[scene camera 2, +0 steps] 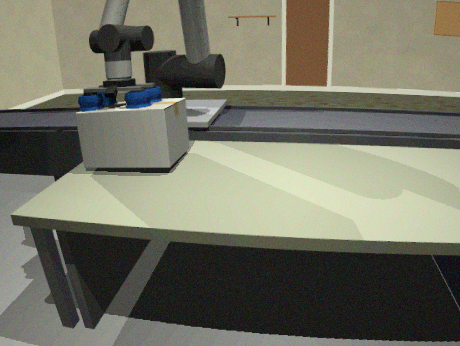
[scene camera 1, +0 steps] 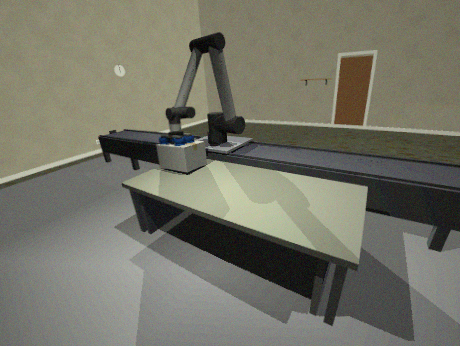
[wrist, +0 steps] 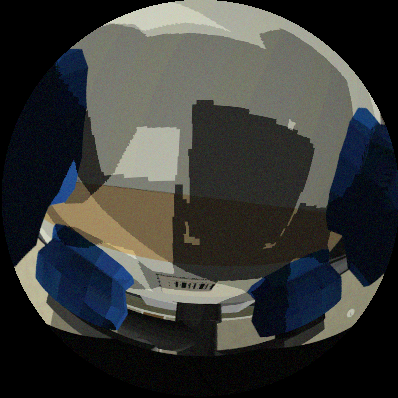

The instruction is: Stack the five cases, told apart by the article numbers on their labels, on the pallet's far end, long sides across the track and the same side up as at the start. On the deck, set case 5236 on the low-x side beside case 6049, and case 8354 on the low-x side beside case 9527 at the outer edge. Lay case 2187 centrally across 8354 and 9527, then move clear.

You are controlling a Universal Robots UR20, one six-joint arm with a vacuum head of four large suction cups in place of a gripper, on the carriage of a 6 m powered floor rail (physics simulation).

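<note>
A pale grey-white case is upright at the left end of the table. A dark gap shows under its lower edge, so it appears raised slightly. My suction gripper has its blue cups down on the case's top and is shut on it. In the wrist view, brown tape crosses the top, and a label with a barcode lies near the edge; its article number is not readable. The pallet and the other cases do not show in these views.
The floor rail runs behind the table, close to its back edge. The arm's carriage plate is on the rail, behind and to the right of the case. Walls and a door stand beyond.
</note>
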